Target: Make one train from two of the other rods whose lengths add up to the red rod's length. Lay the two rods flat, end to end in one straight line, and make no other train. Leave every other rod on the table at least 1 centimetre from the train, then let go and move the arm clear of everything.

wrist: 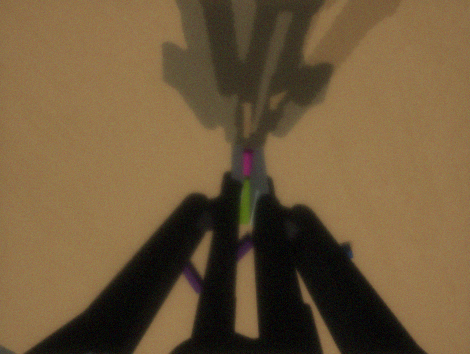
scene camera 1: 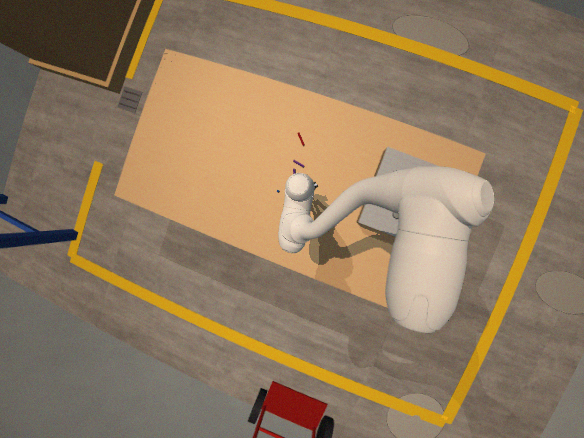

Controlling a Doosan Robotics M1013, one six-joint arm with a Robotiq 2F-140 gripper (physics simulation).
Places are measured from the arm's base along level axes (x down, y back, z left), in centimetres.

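Pixels of known places: gripper, between the fingertips: [wrist: 246,161].
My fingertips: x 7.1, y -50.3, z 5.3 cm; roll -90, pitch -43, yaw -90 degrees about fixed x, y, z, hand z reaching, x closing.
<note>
Ahead of a thing's pixels: the offset from my fingertips to its top centre. Level surfaces: height alone.
My gripper [wrist: 246,161] is shut on the magenta rod @[dx -0.6, dy +0.0, dz +0.0 cm] [wrist: 247,165], low over the table; whether the rod touches the table I cannot tell. A green rod @[dx +0.0, dy -3.4, dz -2.8 cm] [wrist: 245,202] shows between the fingers in the wrist view, nearly in line with the magenta rod; a gap between them cannot be judged. Two purple rods lie apart: one purple rod @[dx +0.0, dy -7.3, dz -14.4 cm] [scene camera 1: 298,163] [wrist: 192,277] and another purple rod @[dx +0.0, dy -8.3, dz -8.4 cm] [scene camera 1: 294,171] [wrist: 244,247], partly hidden. The red rod @[dx +0.0, dy -8.5, dz -26.9 cm] [scene camera 1: 301,139] lies farther up in the scene view. A small blue rod @[dx +0.0, dy -15.1, dz +1.2 cm] [scene camera 1: 278,191] [wrist: 348,250] is partly behind a finger in the wrist view. The orange rod does not show.
The white arm [scene camera 1: 300,220] covers the gripper and part of the tan table @[dx +1.0 cm] [scene camera 1: 200,130] in the scene view. The grey base plate [scene camera 1: 400,157] is at the right of the table. A red cart [scene camera 1: 295,400] stands on the floor beyond the yellow line [scene camera 1: 225,332].
</note>
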